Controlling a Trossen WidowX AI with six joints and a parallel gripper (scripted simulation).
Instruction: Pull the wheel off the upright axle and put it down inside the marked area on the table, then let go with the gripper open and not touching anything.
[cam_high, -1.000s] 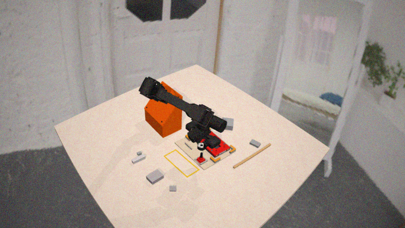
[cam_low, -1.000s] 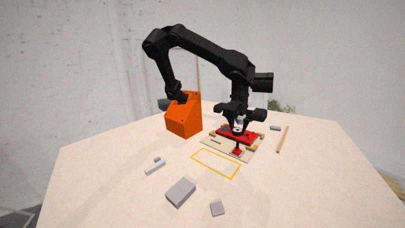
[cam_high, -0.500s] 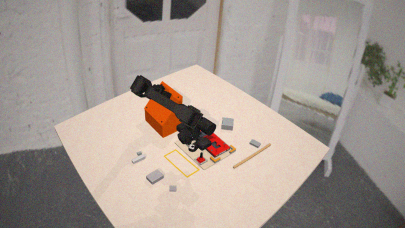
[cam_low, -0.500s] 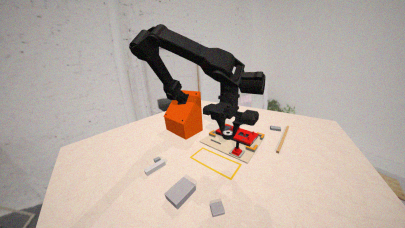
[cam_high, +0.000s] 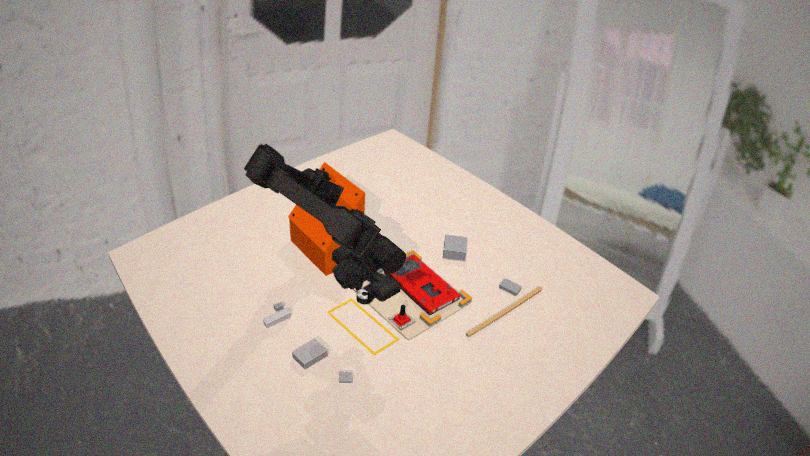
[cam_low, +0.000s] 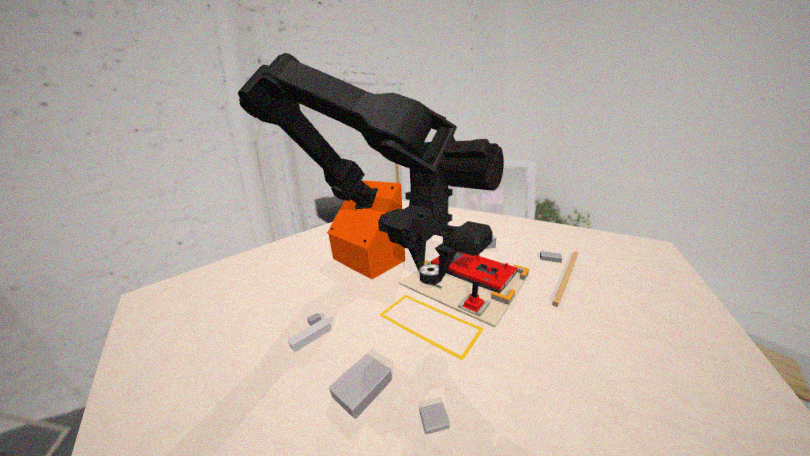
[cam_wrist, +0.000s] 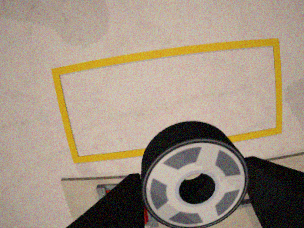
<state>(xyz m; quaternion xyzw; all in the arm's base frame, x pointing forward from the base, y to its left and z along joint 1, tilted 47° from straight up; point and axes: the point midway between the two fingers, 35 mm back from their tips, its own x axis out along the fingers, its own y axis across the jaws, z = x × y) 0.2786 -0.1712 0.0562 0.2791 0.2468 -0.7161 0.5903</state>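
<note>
Right now my gripper tip is 60 mm short of the black axle, 80 mm to the right of it and 70 mm above it. Also, from my gripper tip: wooden stick 240 mm ahead, 310 mm to the left, 100 mm below; black wheel right at my gripper tip.
</note>
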